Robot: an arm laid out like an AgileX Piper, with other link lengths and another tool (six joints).
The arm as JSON. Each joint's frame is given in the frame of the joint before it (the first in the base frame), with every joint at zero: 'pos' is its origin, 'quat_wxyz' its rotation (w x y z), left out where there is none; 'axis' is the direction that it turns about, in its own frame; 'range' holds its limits. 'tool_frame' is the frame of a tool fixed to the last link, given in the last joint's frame.
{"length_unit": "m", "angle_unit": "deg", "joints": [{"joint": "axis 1", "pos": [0.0, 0.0, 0.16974], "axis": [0.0, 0.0, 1.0], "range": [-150.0, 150.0]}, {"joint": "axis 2", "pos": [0.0, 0.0, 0.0], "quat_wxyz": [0.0, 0.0, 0.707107, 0.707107], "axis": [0.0, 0.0, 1.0], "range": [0.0, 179.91]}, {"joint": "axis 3", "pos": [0.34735, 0.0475, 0.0], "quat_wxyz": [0.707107, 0.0, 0.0, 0.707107], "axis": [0.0, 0.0, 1.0], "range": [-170.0, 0.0]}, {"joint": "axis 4", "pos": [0.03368, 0.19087, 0.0], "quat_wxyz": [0.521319, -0.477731, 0.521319, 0.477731], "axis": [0.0, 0.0, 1.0], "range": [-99.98, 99.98]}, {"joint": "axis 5", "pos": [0.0, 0.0, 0.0], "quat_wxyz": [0.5, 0.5, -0.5, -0.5], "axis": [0.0, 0.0, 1.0], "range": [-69.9, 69.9]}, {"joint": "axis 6", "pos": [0.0, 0.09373, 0.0], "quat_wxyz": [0.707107, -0.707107, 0.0, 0.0], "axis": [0.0, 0.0, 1.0], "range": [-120.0, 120.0]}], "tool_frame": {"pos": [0.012, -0.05, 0.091], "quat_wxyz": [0.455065, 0.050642, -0.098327, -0.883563]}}
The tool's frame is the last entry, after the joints.
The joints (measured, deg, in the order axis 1, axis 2, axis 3, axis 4, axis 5, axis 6), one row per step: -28.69 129.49 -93.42 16.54 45.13 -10.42; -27.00 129.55 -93.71 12.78 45.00 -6.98; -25.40 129.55 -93.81 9.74 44.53 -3.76; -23.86 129.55 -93.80 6.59 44.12 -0.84; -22.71 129.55 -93.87 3.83 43.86 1.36; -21.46 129.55 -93.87 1.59 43.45 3.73; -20.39 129.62 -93.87 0.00 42.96 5.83; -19.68 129.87 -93.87 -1.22 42.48 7.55; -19.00 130.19 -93.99 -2.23 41.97 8.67; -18.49 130.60 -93.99 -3.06 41.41 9.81; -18.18 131.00 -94.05 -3.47 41.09 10.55; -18.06 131.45 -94.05 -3.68 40.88 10.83; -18.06 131.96 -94.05 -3.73 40.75 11.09; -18.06 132.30 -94.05 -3.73 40.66 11.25; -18.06 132.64 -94.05 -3.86 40.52 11.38; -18.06 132.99 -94.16 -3.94 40.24 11.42
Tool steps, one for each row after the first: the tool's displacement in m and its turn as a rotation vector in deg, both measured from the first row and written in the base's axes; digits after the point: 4 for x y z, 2 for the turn. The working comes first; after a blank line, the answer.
Tool pose at each row, in the base's axes (x y z in m, rotation vector in deg; the steps are taken from these numbers as rounded here): 0.4700 -0.1592 0.1608 116.85 132.17 8.10; 0.4724 -0.1534 0.1576 116.27 132.47 4.46; 0.4758 -0.1475 0.1556 115.84 132.13 1.78; 0.4783 -0.1419 0.1534 114.98 132.01 -1.05; 0.4800 -0.1385 0.1519 113.91 131.92 -3.54; 0.4829 -0.1336 0.1510 113.25 131.47 -5.22; 0.4863 -0.1290 0.1503 112.96 130.84 -6.13; 0.4890 -0.1265 0.1482 113.01 130.21 -6.80; 0.4921 -0.1236 0.1462 112.49 129.95 -7.33; 0.4945 -0.1217 0.1430 112.42 129.59 -7.73; 0.4962 -0.1204 0.1401 112.56 129.39 -7.91; 0.4969 -0.1199 0.1363 112.68 129.51 -8.18; 0.4970 -0.1201 0.1319 113.12 129.59 -8.38; 0.4972 -0.1202 0.1291 113.44 129.65 -8.48; 0.4973 -0.1205 0.1262 113.56 129.73 -8.70; 0.4983 -0.1210 0.1238 113.50 129.70 -8.74

0.0024 0.0058 -0.0032 -1.98 1.34 0.33; 0.0058 0.0117 -0.0052 -3.67 2.05 0.31; 0.0083 0.0173 -0.0074 -5.51 2.77 0.60; 0.0100 0.0207 -0.0089 -7.25 3.30 1.01; 0.0129 0.0256 -0.0098 -8.57 3.48 1.08; 0.0163 0.0302 -0.0105 -9.45 3.41 0.90; 0.0190 0.0327 -0.0126 -10.05 3.40 0.57; 0.0221 0.0356 -0.0146 -10.67 3.26 0.68; 0.0245 0.0375 -0.0178 -11.07 3.21 0.54; 0.0262 0.0388 -0.0207 -11.18 3.26 0.38; 0.0269 0.0393 -0.0245 -11.19 3.51 0.37; 0.0270 0.0391 -0.0289 -11.04 3.86 0.20; 0.0272 0.0390 -0.0317 -10.90 4.10 0.08; 0.0273 0.0387 -0.0346 -10.91 4.31 0.05; 0.0283 0.0382 -0.0370 -10.97 4.28 0.07
